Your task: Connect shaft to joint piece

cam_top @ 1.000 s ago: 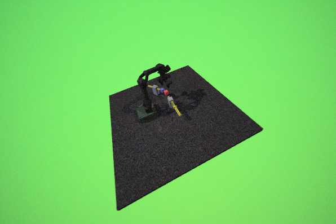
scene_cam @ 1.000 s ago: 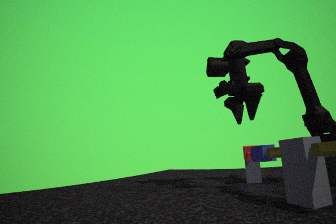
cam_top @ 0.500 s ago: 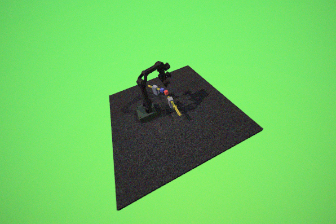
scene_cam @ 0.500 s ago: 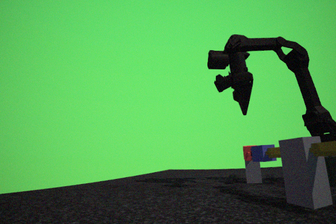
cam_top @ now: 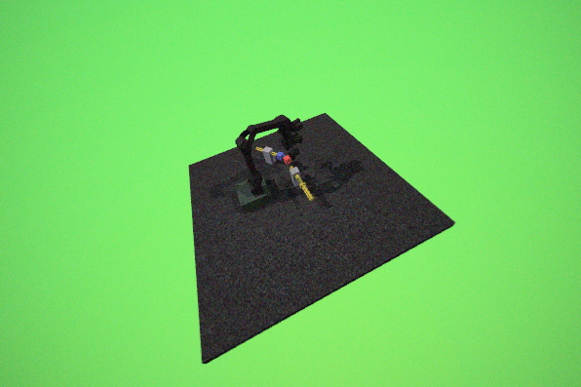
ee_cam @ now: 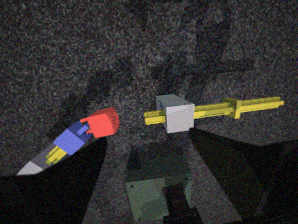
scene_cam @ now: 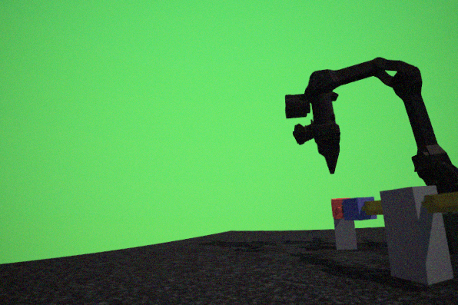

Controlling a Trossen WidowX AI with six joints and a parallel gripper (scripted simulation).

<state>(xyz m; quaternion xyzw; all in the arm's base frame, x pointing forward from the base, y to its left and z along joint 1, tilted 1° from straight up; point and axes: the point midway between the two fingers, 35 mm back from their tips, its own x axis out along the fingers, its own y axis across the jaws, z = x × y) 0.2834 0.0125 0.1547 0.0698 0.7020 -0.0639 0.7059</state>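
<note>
My gripper tip is 8 cm to the right of the red joint piece and 9 cm above it.
</note>
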